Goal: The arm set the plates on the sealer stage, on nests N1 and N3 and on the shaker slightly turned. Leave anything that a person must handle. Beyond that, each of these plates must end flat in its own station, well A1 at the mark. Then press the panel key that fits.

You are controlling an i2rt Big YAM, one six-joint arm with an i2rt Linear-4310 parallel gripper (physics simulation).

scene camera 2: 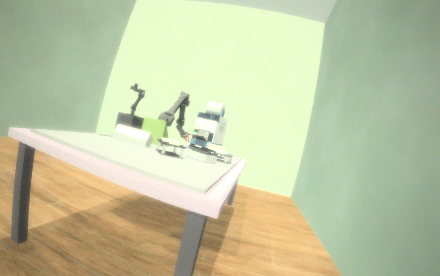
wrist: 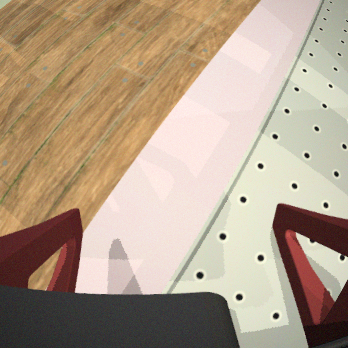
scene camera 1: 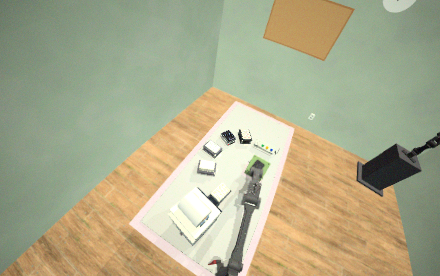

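Observation:
My gripper point(scene camera 1: 214, 262) point(scene camera 2: 186, 136) point(wrist: 180, 218) is open and empty, above the table's edge at the sealer end. The white sealer point(scene camera 1: 194, 214) point(scene camera 2: 215, 129) stands on the table. A pale plate point(scene camera 1: 219, 193) is at its stage. A pale-topped station point(scene camera 1: 207, 166), another pale-topped station point(scene camera 1: 213, 147), a dark one point(scene camera 1: 228, 136) and a black one with a light top point(scene camera 1: 245, 134) stand beyond. I cannot tell which are N1, N3 and the shaker, nor see the A1 marks. The key panel point(scene camera 1: 266, 147) point(scene camera 2: 132, 135) has green, yellow and blue keys.
The arm's base stands on a green plate point(scene camera 1: 266, 163) near the panel. The arm reaches along one long side of the table. The wrist view shows the pink table border point(wrist: 200, 135), the perforated top point(wrist: 280, 200) and the wooden floor point(wrist: 90, 100). A dark pedestal point(scene camera 1: 390, 170) stands off the table.

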